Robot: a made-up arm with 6 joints. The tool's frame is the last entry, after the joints.
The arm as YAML. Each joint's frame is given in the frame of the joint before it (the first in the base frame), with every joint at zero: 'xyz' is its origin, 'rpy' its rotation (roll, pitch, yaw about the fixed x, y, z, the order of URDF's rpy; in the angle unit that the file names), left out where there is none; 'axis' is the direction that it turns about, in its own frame. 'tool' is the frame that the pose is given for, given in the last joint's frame.
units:
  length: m
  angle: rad
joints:
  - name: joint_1
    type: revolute
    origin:
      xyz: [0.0, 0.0, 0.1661]
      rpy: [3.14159, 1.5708, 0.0]
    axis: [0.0, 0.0, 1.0]
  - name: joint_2
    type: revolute
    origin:
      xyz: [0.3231, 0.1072, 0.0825]
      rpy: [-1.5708, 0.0, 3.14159]
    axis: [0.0, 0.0, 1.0]
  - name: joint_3
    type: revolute
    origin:
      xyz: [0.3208, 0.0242, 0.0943]
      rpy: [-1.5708, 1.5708, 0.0]
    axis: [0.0, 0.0, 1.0]
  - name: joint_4
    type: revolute
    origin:
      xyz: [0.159, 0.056, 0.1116]
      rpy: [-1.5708, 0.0, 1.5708]
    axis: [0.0, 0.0, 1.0]
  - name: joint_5
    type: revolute
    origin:
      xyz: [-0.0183, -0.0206, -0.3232]
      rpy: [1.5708, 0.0, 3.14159]
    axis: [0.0, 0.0, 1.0]
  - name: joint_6
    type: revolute
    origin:
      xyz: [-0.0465, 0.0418, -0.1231]
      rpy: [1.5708, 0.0, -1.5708]
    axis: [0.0, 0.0, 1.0]
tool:
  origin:
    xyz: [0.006, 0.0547, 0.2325]
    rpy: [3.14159, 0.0, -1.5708]
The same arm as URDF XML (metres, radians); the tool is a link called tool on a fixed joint. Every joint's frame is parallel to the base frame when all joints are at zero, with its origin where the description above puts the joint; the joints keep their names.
<robot name="arm">
  <joint name="tool_joint" type="fixed">
    <parent link="link6"/>
    <child link="tool"/>
    <origin xyz="-0.0547 -0.006 -0.2325" rpy="0 0 0"/>
  </joint>
  <joint name="joint_6" type="continuous">
    <parent link="link5"/>
    <child link="link6"/>
    <origin xyz="0.1231 0.0418 -0.0465"/>
    <axis xyz="0 0 -1"/>
  </joint>
  <joint name="joint_5" type="continuous">
    <parent link="link4"/>
    <child link="link5"/>
    <origin xyz="0.0206 -0.3232 0.0183"/>
    <axis xyz="-1 0 0"/>
  </joint>
  <joint name="joint_4" type="continuous">
    <parent link="link3"/>
    <child link="link4"/>
    <origin xyz="0.1116 -0.159 -0.056"/>
    <axis xyz="0 1 0"/>
  </joint>
  <joint name="joint_3" type="continuous">
    <parent link="link2"/>
    <child link="link3"/>
    <origin xyz="0.0242 0.0943 0.3208"/>
    <axis xyz="1 0 0"/>
  </joint>
  <joint name="joint_2" type="continuous">
    <parent link="link1"/>
    <child link="link2"/>
    <origin xyz="-0.0825 -0.1072 -0.3231"/>
    <axis xyz="0 1 0"/>
  </joint>
  <joint name="joint_1" type="continuous">
    <parent link="base"/>
    <child link="link1"/>
    <origin xyz="0 0 0.1661"/>
    <axis xyz="-1 0 0"/>
  </joint>
  <link name="base"/>
  <link name="link1"/>
  <link name="link2"/>
  <link name="link3"/>
  <link name="link4"/>
  <link name="link5"/>
  <link name="link6"/>
  <link name="tool"/>
</robot>

